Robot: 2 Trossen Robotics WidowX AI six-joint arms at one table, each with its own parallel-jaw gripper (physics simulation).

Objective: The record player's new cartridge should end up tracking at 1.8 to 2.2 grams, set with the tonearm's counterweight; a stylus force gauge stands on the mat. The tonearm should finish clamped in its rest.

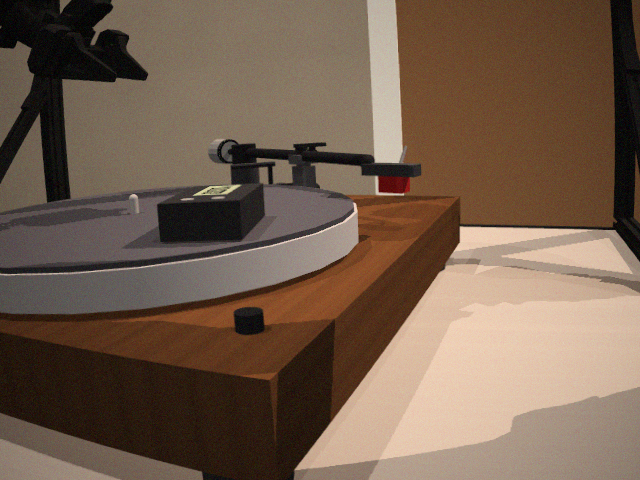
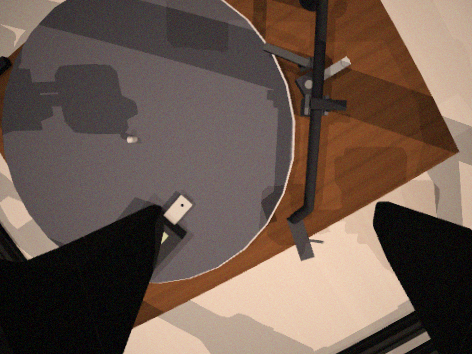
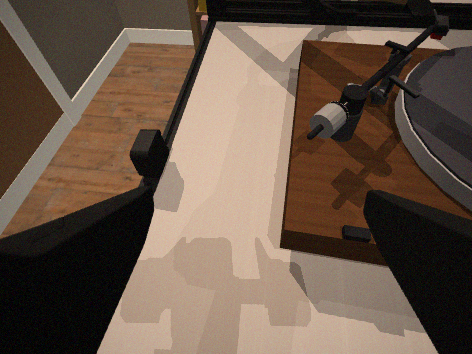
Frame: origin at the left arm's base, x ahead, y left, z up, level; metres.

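Seen in the pictures: left gripper, fingertip midpoint: [image 2: 269, 215]; right gripper, fingertip midpoint: [image 1: 131, 77] [image 3: 259, 199].
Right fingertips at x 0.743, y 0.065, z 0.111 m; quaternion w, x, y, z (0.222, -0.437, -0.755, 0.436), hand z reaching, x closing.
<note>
Offsets run from my right fingertips to a thing's top centre. "spot": to the spot under its first point. Level surfaces: height alone.
The tonearm [image 1: 338, 156] [image 2: 314, 150] [image 3: 377, 75] lies at its rest [image 1: 305, 174], beside the platter, with a dark clip @[0.310 m back, 0.016 m left, 0.085 m down] [image 2: 335, 105] [image 3: 397, 47] crossing its tube; whether it is locked is unclear. Its silver counterweight @[0.164 m back, 0.010 m right, 0.082 m down] [image 1: 217, 150] [image 3: 327, 121] is on the rear end. The red cartridge @[0.419 m back, 0.052 m left, 0.105 m down] [image 1: 393, 184] [image 3: 436, 36] hangs under the headshell @[0.419 m back, 0.052 m left, 0.097 m down] [image 1: 391, 169] [image 2: 301, 241]. The black force gauge @[0.399 m back, 0.187 m left, 0.098 m down] [image 1: 201, 222] [image 2: 176, 230] stands on the mat, its display unreadable. My left gripper [image 2: 269, 215] is open above the headshell end. My right gripper [image 1: 130, 77] [image 3: 259, 199] is open, away from the counterweight.
The wooden plinth [image 1: 387, 268] [image 2: 420, 115] [image 3: 320, 200] carries the platter @[spot: 0.455 m back, 0.176 m left, 0.133 m down] [image 1: 310, 258] with its mat @[0.119 m down] [image 2: 215, 140] and spindle @[spot: 0.308 m back, 0.190 m left, 0.112 m down] [image 1: 134, 203] [image 2: 132, 139]. A black knob @[0.485 m back, 0.246 m left, 0.137 m down] [image 1: 249, 320] is at a plinth corner. A dark frame rail [image 3: 192, 90] with a black block [image 3: 147, 152] runs along the table edge.
</note>
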